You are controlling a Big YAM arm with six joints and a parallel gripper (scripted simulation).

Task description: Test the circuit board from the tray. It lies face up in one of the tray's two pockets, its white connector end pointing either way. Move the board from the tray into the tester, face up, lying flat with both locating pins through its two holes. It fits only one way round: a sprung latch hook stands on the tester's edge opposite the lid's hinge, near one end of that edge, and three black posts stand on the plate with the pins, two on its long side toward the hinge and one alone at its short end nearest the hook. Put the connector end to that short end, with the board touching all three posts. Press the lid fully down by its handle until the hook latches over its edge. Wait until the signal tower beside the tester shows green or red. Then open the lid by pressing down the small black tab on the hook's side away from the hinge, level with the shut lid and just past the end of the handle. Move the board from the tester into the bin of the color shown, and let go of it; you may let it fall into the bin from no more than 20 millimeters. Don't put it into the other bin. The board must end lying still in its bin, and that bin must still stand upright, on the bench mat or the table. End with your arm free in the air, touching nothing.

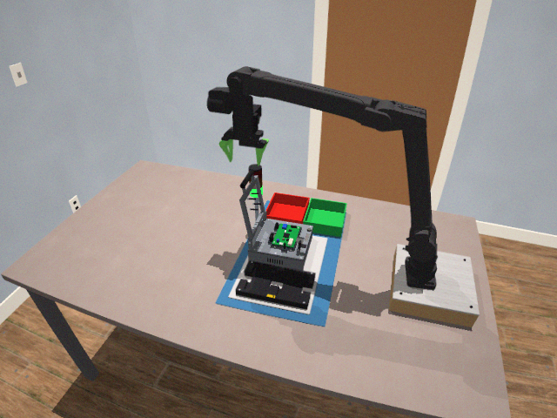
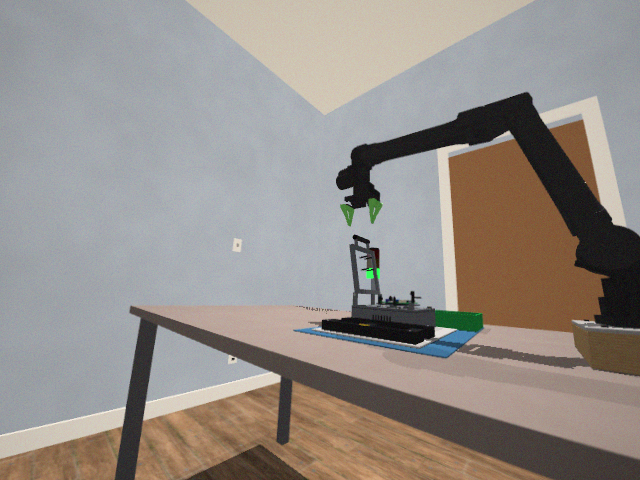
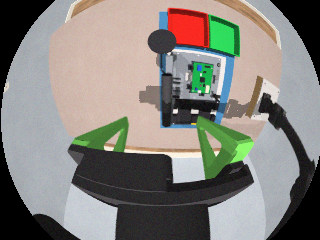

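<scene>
My gripper is now 26 cm above the green circuit board, 13 cm past it and 1 cm to the right of it. Also, from my hand: red bin (32 cm below, 20 cm to the right, 10 cm behind); then tester plate (26 cm below, 13 cm behind, 1 cm to the left); then tester lid (15 cm below, 2 cm behind).
</scene>
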